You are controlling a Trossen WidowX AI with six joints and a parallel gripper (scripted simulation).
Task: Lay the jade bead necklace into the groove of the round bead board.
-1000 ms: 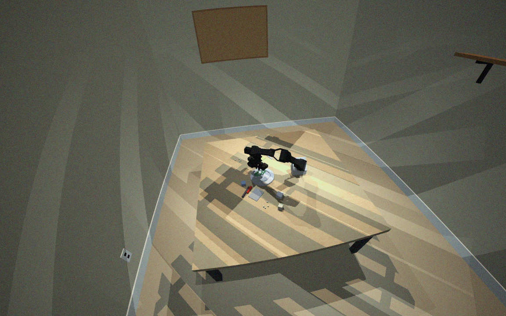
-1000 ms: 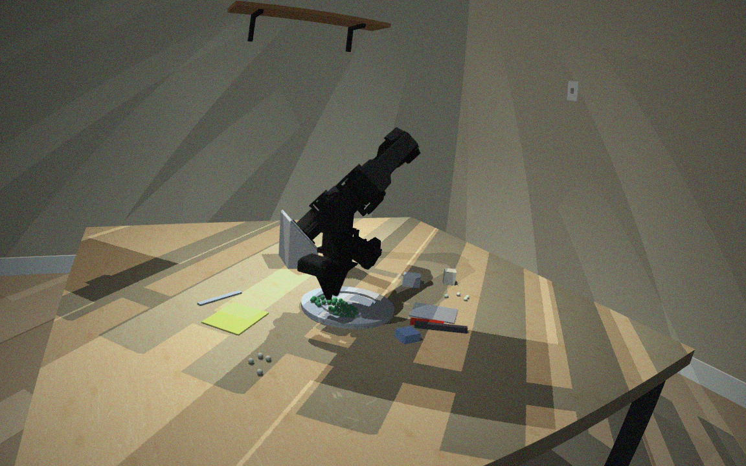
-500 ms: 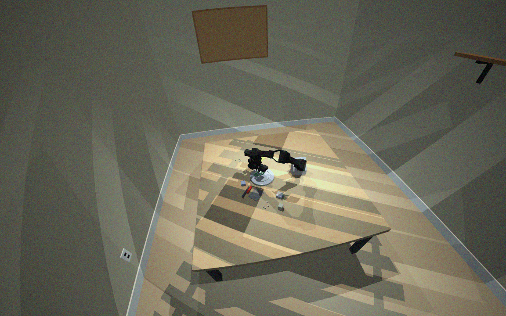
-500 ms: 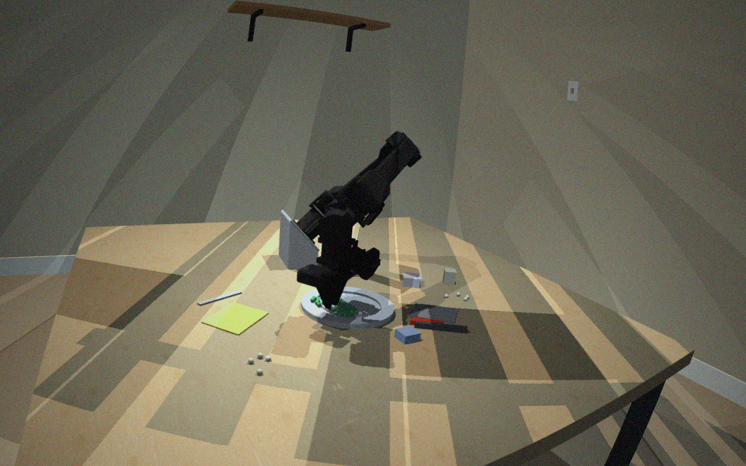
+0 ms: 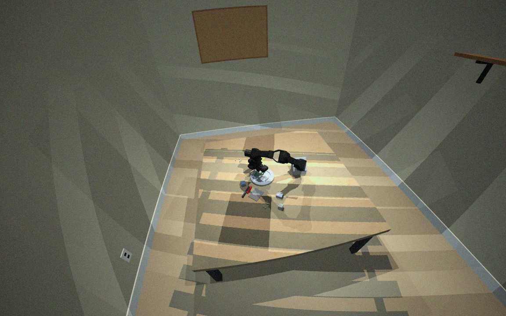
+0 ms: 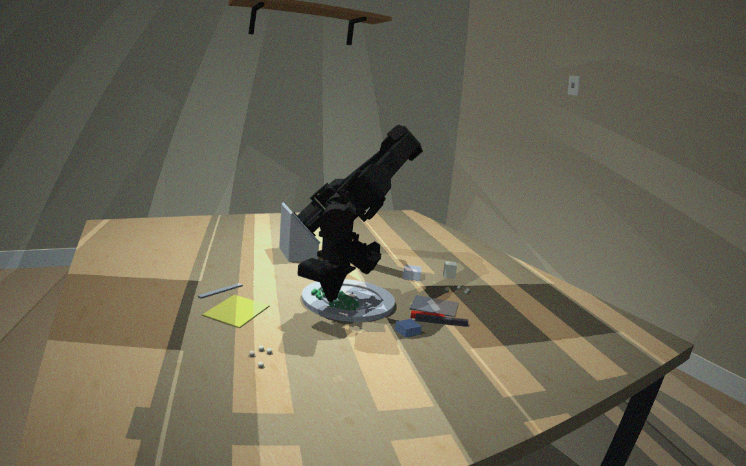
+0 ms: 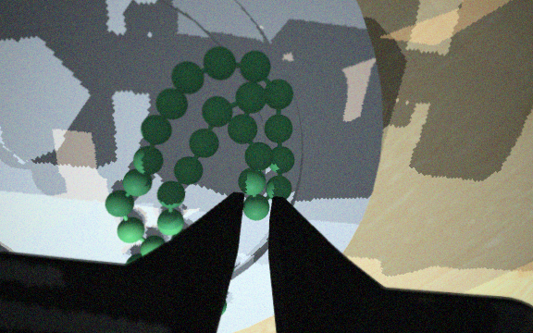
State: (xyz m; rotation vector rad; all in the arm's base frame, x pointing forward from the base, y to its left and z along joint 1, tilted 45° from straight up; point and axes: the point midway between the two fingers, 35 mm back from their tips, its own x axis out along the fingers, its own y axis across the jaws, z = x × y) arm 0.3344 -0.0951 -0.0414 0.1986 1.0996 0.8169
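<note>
Now: the round grey bead board 50 mm to the left of my gripper tip, 20 mm behind it and 10 mm below it. The rest, counted from my gripper tip: yellow sheet: 190 mm to the right, 50 mm behind, 20 mm below; blue block: 150 mm ahead, 80 mm to the left, 10 mm below; red and black pen: 170 mm to the left, 130 mm ahead, 10 mm below.
</note>
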